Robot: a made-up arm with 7 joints. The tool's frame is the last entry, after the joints. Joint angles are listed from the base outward.
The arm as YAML. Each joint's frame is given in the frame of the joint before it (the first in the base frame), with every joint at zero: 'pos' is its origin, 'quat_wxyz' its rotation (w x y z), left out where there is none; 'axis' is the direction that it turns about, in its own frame. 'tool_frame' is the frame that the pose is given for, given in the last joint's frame.
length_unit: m
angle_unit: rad
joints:
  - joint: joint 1
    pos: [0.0, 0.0, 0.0]
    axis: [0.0, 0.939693, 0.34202]
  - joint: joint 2
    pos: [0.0, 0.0, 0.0]
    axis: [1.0, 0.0, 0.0]
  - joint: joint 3
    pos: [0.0, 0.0, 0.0]
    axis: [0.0, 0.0, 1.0]
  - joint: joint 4
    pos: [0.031, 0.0, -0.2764]
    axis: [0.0, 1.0, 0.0]
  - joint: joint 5
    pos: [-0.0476, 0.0, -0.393]
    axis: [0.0, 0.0, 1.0]
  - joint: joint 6
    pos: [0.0, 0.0, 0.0]
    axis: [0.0, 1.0, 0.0]
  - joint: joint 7
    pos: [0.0, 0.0, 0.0]
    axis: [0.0, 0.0, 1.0]
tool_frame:
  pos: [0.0, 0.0, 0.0]
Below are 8 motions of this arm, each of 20 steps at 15 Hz.
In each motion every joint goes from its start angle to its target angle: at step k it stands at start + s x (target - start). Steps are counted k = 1, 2, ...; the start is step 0. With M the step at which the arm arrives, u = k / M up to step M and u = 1 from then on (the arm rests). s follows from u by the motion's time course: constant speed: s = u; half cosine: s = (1 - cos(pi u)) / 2; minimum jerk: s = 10 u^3 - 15 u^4 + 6 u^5.
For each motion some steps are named. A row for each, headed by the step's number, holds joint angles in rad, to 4 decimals.
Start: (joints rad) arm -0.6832 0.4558 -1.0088 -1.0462 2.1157 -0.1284 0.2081
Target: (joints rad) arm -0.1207 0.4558 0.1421 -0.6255 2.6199 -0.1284 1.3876
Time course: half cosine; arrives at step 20
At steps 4, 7, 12, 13, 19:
4: -0.6295 0.4558 -0.8989 -1.0060 2.1638 -0.1284 0.3207
7: -0.5296 0.4558 -0.6946 -0.9313 2.2533 -0.1284 0.5301
12: -0.3150 0.4558 -0.2555 -0.7708 2.4457 -0.1284 0.9801
13: -0.2743 0.4558 -0.1721 -0.7404 2.4823 -0.1284 1.0656
19: -0.1242 0.4558 0.1350 -0.6281 2.6168 -0.1284 1.3803

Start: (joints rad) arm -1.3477 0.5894 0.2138 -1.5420 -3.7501 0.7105 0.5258
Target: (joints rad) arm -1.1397 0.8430 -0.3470 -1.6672 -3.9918 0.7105 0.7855
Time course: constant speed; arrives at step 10
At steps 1, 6, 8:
1: -1.3269 0.6148 0.1577 -1.5545 -3.7743 0.7105 0.5518
6: -1.2229 0.7416 -0.1227 -1.6171 -3.8951 0.7105 0.6816
8: -1.1813 0.7923 -0.2348 -1.6422 -3.9435 0.7105 0.7336

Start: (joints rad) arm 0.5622 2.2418 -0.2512 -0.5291 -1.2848 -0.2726 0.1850
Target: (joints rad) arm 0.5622 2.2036 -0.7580 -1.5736 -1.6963 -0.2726 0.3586
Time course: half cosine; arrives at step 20
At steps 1, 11, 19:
1: 0.5622 2.2416 -0.2543 -0.5355 -1.2873 -0.2726 0.1861
11: 0.5622 2.2197 -0.5442 -1.1330 -1.5227 -0.2726 0.2854
19: 0.5622 2.2038 -0.7549 -1.5672 -1.6938 -0.2726 0.3575

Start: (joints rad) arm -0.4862 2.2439 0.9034 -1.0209 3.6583 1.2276 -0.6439
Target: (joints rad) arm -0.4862 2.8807 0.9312 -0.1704 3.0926 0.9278 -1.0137
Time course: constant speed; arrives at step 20
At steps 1, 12, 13, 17, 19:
1: -0.4862 2.2757 0.9048 -0.9784 3.6300 1.2126 -0.6624
12: -0.4862 2.6260 0.9201 -0.5106 3.3189 1.0477 -0.8658
13: -0.4862 2.6578 0.9215 -0.4681 3.2906 1.0327 -0.8843
17: -0.4862 2.7852 0.9270 -0.2980 3.1775 0.9728 -0.9582
19: -0.4862 2.8489 0.9298 -0.2129 3.1209 0.9428 -0.9952

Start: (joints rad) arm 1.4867 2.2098 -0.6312 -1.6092 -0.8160 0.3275 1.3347
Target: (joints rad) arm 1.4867 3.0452 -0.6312 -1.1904 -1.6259 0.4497 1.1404
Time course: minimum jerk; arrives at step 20
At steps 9, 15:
9: 1.4867 2.5497 -0.6312 -1.4388 -1.1455 0.3772 1.2556
15: 1.4867 2.9587 -0.6312 -1.2338 -1.5421 0.4371 1.1605

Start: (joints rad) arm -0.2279 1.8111 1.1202 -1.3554 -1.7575 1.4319 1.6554
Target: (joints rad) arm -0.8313 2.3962 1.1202 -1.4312 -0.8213 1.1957 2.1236
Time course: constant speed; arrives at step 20
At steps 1, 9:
1: -0.2581 1.8404 1.1202 -1.3592 -1.7107 1.4201 1.6788
9: -0.4994 2.0744 1.1202 -1.3895 -1.3362 1.3256 1.8661

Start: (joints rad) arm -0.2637 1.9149 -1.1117 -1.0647 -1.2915 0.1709 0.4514
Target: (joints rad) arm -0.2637 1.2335 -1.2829 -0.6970 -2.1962 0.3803 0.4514
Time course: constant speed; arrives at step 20
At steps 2, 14, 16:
2: -0.2637 1.8468 -1.1288 -1.0279 -1.3820 0.1918 0.4514
14: -0.2637 1.4379 -1.2315 -0.8073 -1.9248 0.3175 0.4514
16: -0.2637 1.3698 -1.2487 -0.7705 -2.0153 0.3384 0.4514

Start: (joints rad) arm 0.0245 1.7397 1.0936 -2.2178 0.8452 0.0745 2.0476
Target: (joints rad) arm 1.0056 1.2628 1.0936 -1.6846 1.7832 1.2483 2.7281
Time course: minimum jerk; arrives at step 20
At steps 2, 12, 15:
2: 0.0329 1.7356 1.0936 -2.2132 0.8532 0.0845 2.0534
12: 0.6942 1.4142 1.0936 -1.8539 1.4854 0.8757 2.5121
15: 0.9040 1.3122 1.0936 -1.7398 1.6861 1.1268 2.6577

